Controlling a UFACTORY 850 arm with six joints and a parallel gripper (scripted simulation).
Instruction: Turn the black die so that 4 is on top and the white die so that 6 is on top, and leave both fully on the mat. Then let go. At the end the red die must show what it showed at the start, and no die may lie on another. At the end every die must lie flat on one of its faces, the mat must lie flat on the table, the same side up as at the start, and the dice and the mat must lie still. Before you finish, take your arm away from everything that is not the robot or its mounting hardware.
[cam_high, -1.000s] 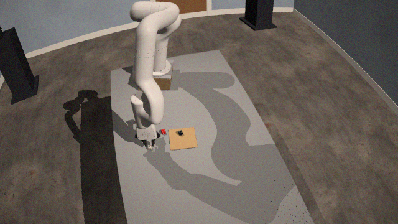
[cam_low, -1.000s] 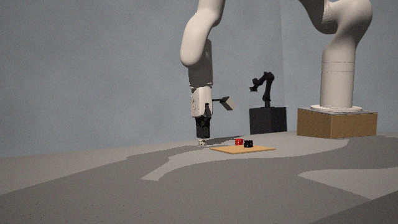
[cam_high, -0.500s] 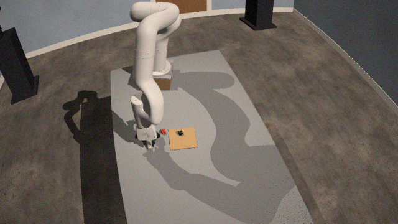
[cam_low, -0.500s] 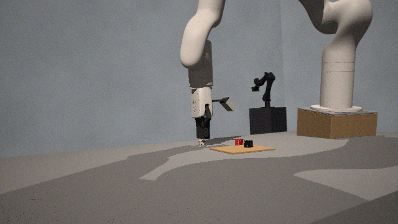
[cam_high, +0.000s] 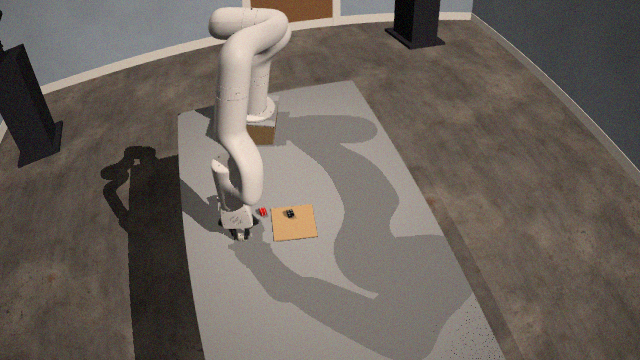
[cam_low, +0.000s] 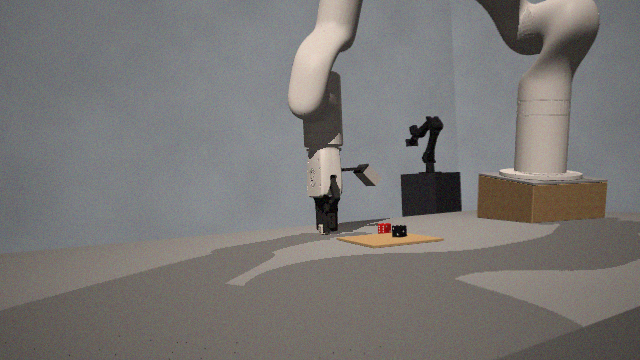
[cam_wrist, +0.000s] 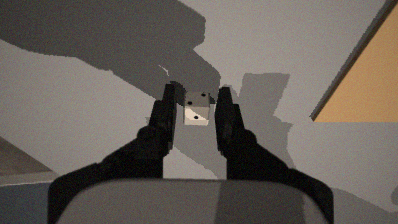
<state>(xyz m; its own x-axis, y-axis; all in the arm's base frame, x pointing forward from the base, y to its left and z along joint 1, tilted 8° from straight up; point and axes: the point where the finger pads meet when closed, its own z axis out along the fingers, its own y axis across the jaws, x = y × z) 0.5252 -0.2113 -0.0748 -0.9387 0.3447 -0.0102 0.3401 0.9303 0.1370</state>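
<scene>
The white die is 20 mm below my hand and 10 mm ahead of it. Round my hand: tan mat (180 mm to the left, 20 mm below, 10 mm ahead); then red die (100 mm to the left, 70 mm behind, 20 mm below); then black die (180 mm to the left, 20 mm behind, 10 mm below).
</scene>
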